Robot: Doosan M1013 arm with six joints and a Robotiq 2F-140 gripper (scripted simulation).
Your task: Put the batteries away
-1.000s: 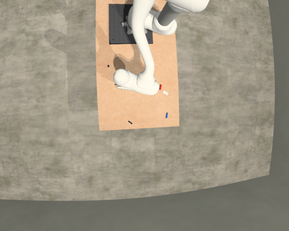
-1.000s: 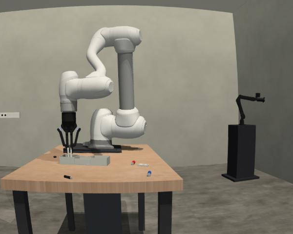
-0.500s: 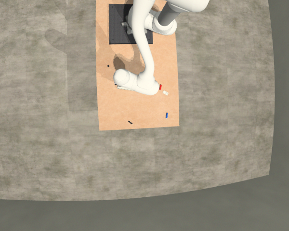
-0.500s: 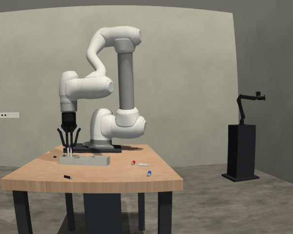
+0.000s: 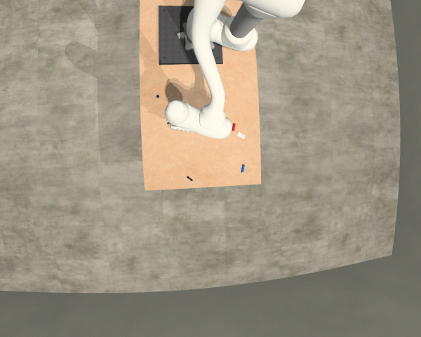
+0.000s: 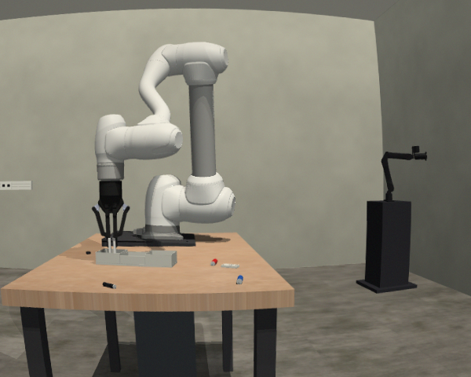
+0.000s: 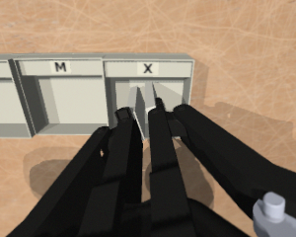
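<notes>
Right now the grey bin row is 2 cm ahead of my hand, 8 cm to the left of it and 3 cm below it. From my hand the other things lie so: red battery 6 cm ahead, 32 cm to the left, 4 cm below; then black battery 34 cm ahead, 3 cm to the left, 4 cm below; then small black round thing 18 cm behind, 11 cm to the right, 5 cm below.
</notes>
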